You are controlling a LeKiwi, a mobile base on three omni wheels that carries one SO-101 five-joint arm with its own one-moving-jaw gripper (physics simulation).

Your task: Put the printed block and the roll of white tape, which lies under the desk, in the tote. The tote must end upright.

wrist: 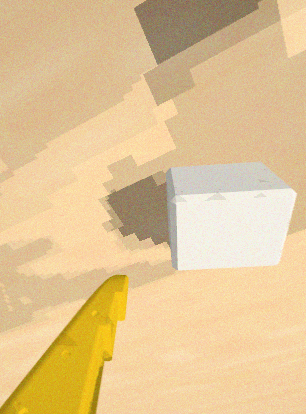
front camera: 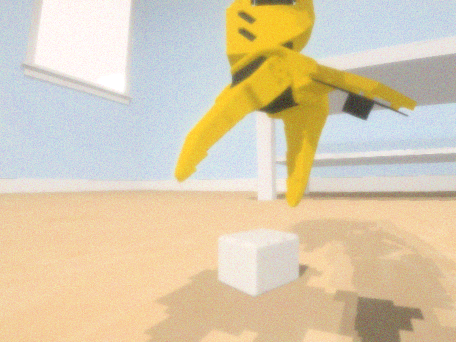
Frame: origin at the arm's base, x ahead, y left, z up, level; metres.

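Seen in the pictures: hand, its tool point: (wrist: 127,291) (front camera: 290,200).
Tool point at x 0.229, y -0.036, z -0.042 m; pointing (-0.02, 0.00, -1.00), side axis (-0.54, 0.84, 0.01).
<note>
Offsets run from my tool point to a thing's top centre. "spot": to the spot under its first point. Level surfaces: height alone.
The printed block {dy +0.024, dx -0.023, dz -0.019 m} (front camera: 258,261) (wrist: 232,225), a white cube with slightly bevelled edges, sits on the floor. My gripper (front camera: 237,192) is open and empty, with its two yellow jaws spread wide above the block in the front view. In the wrist view one notched jaw shows at the lower left, its tip to the left of and below the block, apart from it in the picture. The other jaw is out of that picture. The roll of white tape and the tote do not show in either view.
A white desk {spot: dy -0.069, dx +0.689, dz +0.086 m} (front camera: 266,160) stands behind the gripper at the right, its leg and top edge showing. A pale blue wall with a window (front camera: 82,45) is at the back left. The arm's shadow falls on the wooden floor {dz -0.048 m} (front camera: 75,260) around the block.
</note>
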